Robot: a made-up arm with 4 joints.
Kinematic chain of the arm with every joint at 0, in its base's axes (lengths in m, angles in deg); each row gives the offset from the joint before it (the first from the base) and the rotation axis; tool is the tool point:
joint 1: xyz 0 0 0.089 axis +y
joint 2: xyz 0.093 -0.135 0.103 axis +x
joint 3: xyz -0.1 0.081 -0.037 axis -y
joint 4: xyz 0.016 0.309 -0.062 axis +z
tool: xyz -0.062 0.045 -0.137
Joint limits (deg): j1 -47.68..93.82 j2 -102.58..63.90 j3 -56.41..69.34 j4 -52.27..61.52
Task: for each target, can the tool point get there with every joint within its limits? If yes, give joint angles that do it. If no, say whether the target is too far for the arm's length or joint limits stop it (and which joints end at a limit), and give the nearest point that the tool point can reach.
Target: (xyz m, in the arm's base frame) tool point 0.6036 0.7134 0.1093
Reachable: no: too far | nearest point 0.3688 0.3155 0.1014 | short by 0.462 m
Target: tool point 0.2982 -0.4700 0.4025
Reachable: no: joint limits stop it (at a limit: joint 1, joint 2, joint 3, joint 4) | nearest point 0.2642 -0.3659 0.0654 | short by 0.354 m
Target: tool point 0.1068 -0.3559 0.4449
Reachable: no: joint limits stop it (at a limit: joint 1, joint 2, joint 4) | nearest point -0.2043 -0.3374 0.2950 | short by 0.346 m
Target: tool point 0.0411 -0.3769 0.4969
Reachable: no: joint limits stop it (at a limit: joint 1, joint 2, joint 4) | nearest point -0.2056 -0.3308 0.2983 | short by 0.320 m
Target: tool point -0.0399 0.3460 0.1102
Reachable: yes | joints 46.96 15.00 3.11 0.75
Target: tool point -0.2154 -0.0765 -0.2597
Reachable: yes | joints 25.47 -56.44 -5.12 -26.10
